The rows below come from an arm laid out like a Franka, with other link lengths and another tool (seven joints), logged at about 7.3 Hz.
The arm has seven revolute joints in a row. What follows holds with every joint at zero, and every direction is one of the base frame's.
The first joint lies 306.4 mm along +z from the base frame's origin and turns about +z.
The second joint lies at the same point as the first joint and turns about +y.
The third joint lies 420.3 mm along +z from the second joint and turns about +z.
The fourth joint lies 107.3 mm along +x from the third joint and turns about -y.
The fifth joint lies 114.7 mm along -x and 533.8 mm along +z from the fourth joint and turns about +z.
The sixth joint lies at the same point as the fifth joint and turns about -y.
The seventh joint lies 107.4 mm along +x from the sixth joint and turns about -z.
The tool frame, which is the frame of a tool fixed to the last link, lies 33 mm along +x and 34 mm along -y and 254.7 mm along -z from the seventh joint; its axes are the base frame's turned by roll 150.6, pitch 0 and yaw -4.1 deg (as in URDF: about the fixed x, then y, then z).
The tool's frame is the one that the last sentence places.
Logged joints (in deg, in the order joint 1, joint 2, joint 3, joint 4, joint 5, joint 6, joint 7), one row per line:
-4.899, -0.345, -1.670, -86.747, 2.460, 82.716, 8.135
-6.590, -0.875, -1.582, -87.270, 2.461, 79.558, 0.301
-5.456, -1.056, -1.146, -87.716, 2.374, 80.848, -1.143
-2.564, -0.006, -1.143, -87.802, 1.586, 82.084, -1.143
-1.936, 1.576, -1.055, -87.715, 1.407, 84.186, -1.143
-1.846, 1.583, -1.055, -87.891, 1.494, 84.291, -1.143
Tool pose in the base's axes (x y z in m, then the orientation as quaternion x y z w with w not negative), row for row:
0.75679, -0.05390, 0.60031, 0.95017, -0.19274, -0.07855, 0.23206
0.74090, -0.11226, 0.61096, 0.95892, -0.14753, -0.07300, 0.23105
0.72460, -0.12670, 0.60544, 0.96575, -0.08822, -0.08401, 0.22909
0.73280, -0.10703, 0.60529, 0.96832, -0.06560, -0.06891, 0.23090
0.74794, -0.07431, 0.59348, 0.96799, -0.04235, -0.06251, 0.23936
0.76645, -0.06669, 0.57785, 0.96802, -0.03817, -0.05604, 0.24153
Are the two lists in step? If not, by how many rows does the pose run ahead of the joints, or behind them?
The pose runs 1 row behind the joints: the pose in row i belongs to the joints in row i - 1.
